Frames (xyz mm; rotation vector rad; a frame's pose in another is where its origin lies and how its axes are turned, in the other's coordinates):
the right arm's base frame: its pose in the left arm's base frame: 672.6 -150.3 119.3 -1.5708 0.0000 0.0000
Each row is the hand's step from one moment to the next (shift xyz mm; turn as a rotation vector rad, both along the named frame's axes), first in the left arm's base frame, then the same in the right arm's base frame.
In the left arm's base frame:
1: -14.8 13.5 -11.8 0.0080 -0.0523 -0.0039
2: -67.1 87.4 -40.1 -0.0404 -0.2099 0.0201
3: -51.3 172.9 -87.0 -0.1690 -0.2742 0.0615
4: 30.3 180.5 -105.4 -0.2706 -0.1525 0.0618
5: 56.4 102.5 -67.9 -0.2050 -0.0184 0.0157
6: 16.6 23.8 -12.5 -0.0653 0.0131 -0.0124
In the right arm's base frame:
1: -14.8 11.8 13.5 0.0080 0.0039 -0.0523
2: -67.1 40.1 87.4 -0.0404 -0.0201 -0.2099
3: -51.3 87.0 172.9 -0.1690 -0.0615 -0.2742
4: 30.3 105.4 180.5 -0.2706 -0.0618 -0.1525
5: 56.4 67.9 102.5 -0.2050 -0.0157 -0.0184
6: 16.6 12.5 23.8 -0.0653 0.0124 0.0131

